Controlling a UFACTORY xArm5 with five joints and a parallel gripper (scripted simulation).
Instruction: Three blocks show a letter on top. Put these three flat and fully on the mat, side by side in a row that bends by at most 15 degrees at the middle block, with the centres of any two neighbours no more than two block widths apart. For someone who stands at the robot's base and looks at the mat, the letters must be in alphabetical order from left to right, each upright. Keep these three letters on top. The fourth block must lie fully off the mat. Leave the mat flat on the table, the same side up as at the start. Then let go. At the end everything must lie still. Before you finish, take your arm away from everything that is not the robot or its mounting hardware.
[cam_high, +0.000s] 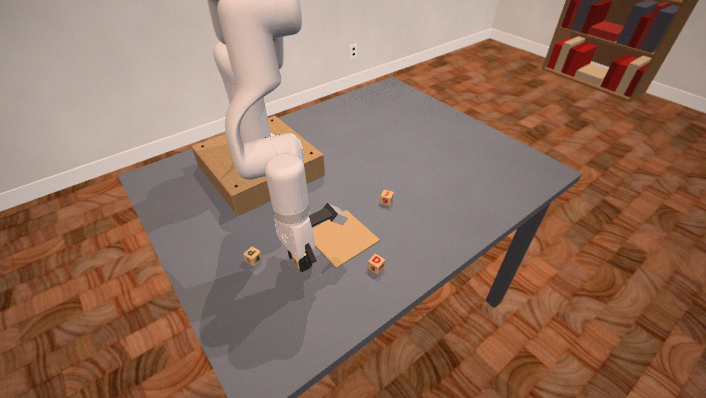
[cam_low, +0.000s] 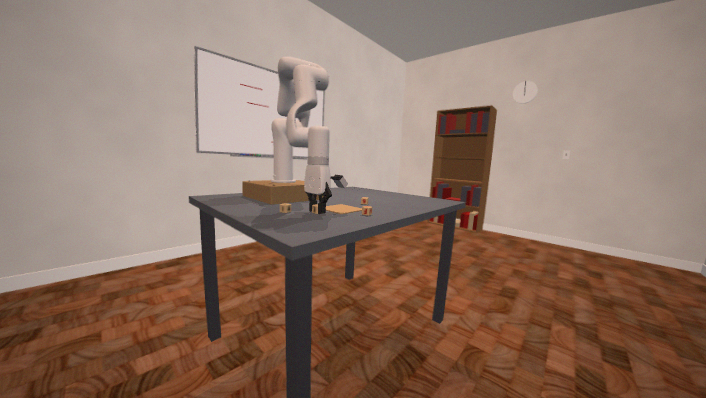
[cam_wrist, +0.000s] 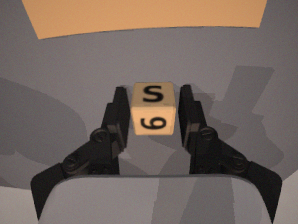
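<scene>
Right now the wooden block is 11 cm ahead of my hand, 14 cm to the left of it and 1 cm below it. Also, from my hand: tan mat (1 cm behind, 13 cm to the left, 2 cm below).
</scene>
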